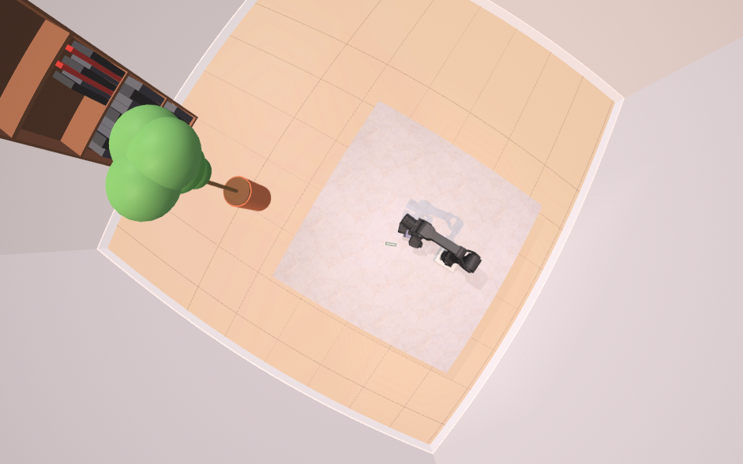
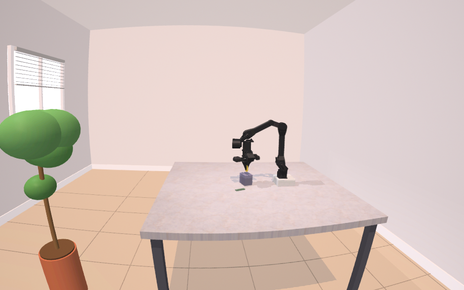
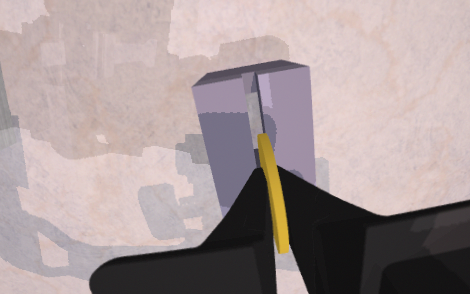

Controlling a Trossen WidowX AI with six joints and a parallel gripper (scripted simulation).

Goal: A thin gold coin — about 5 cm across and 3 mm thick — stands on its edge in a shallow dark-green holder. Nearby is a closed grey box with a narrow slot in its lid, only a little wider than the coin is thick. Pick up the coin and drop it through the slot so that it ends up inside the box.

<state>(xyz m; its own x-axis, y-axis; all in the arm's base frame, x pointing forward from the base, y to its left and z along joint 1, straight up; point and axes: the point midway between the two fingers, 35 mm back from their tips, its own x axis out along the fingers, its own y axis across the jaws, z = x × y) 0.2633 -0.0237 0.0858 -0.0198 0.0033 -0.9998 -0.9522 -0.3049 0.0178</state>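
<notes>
My gripper tip is now 1 cm below the gold coin.
</notes>
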